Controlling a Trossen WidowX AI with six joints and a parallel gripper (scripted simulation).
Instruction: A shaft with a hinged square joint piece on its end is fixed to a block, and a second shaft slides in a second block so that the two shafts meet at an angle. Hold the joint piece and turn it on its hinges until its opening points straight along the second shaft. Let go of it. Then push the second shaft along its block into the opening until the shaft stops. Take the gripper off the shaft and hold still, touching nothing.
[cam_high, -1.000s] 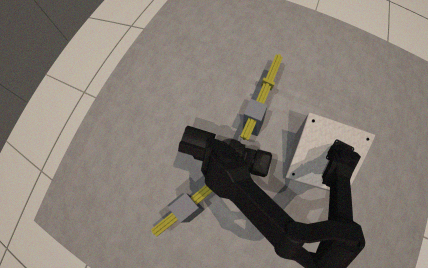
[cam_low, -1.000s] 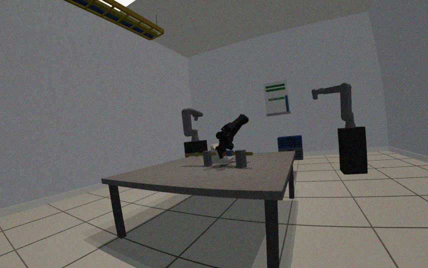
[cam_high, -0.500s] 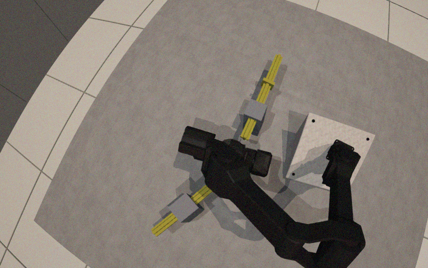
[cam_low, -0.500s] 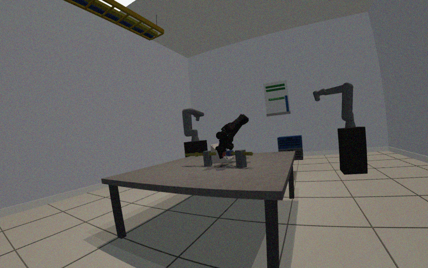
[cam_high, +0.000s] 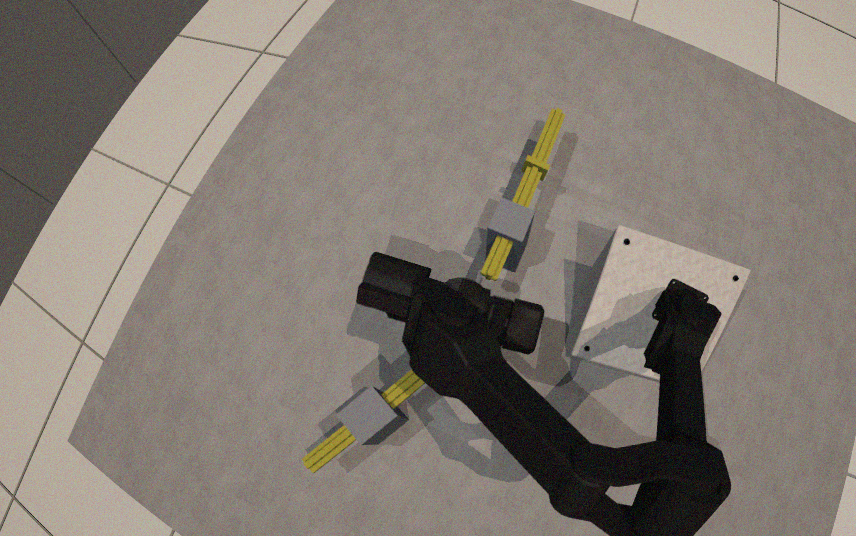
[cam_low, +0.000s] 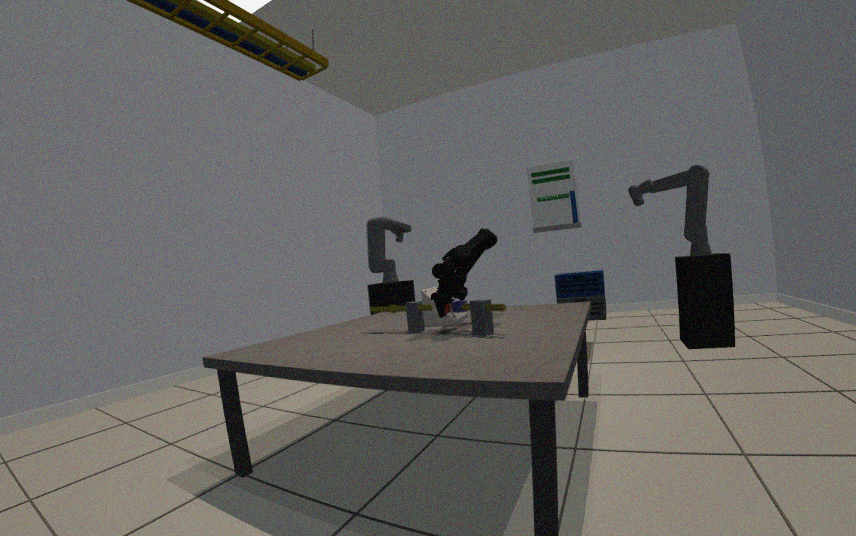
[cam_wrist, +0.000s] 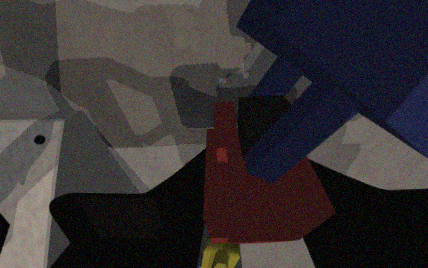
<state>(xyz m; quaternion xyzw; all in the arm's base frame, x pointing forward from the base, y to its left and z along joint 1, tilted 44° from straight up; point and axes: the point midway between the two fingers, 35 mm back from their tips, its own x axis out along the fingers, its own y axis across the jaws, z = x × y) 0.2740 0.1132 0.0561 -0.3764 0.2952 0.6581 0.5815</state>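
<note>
Now: gripper tip 3 cm below the dark red joint piece and 1 cm to the right of it.
</note>
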